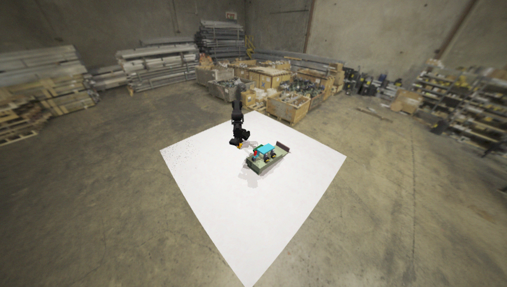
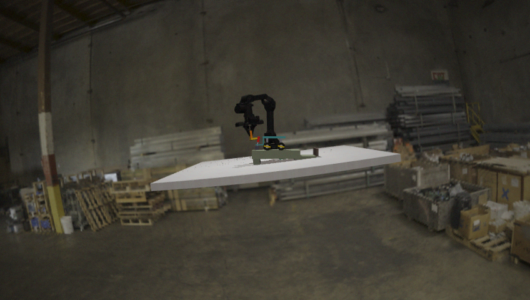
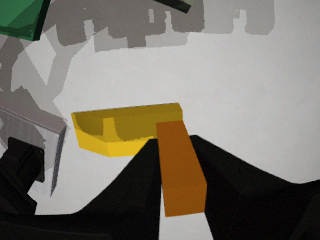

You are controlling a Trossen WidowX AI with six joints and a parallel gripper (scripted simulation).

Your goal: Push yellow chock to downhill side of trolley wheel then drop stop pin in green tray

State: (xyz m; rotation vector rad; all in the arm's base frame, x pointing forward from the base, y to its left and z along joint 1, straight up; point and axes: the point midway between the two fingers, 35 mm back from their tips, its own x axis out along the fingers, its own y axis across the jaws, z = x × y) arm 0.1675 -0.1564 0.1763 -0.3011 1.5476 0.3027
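Now: gripper tip 20 mm to the right of the yellow chock, 10 mm past it and 10 mm above it. The rest, counted from my gripper tip: trolley 170 mm ahead, 130 mm to the left, 60 mm below; then red-headed stop pin 140 mm ahead, 50 mm below, 30 mm to the left; then grey-green ramp 170 mm ahead, 130 mm to the left, 130 mm below.
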